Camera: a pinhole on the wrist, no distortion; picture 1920 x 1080 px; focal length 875.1 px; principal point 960.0 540.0 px. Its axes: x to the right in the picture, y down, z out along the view. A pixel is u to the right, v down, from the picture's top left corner.
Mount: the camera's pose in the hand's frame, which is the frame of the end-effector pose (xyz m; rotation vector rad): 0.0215 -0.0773 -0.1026 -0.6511 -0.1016 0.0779
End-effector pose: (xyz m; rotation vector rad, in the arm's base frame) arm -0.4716 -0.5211 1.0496 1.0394 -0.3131 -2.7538
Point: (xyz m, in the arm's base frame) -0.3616 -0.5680 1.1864
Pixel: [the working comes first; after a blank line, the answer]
In the camera's frame: -0.1499 0.0655 0.2196

362.4 800.9
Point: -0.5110 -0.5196 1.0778
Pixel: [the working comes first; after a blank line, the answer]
In the camera's frame: 0.0083 -0.0277 0.1674

1003.6 395.3
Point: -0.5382 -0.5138 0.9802
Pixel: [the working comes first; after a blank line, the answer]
In the camera's frame: 0.0806 -0.0254 0.0962

1693.6 309.3
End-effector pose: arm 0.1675 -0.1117 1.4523 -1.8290 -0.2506 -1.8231
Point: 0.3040 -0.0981 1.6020
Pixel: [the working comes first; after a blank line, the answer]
In the camera's frame: 0.1551 -0.0725 0.2303

1549.3 264.6
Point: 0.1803 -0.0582 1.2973
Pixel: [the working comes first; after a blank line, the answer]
In the camera's frame: -0.1651 -0.0116 0.1708

114.1 480.6
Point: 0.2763 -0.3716 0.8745
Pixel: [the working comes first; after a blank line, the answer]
In the camera's frame: -0.4545 0.3867 0.3801

outside the picture
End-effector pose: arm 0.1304 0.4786 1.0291 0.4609 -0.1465 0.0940
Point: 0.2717 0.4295 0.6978
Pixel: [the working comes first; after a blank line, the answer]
In the camera's frame: 0.0345 0.0087 -0.2310

behind the camera
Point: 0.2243 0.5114 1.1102
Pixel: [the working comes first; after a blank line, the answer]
In the camera's frame: 0.1093 0.0095 0.1854

1475.7 585.0
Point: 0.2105 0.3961 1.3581
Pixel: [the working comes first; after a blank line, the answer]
In the camera's frame: 0.1489 -0.1518 0.4030

1283.2 210.4
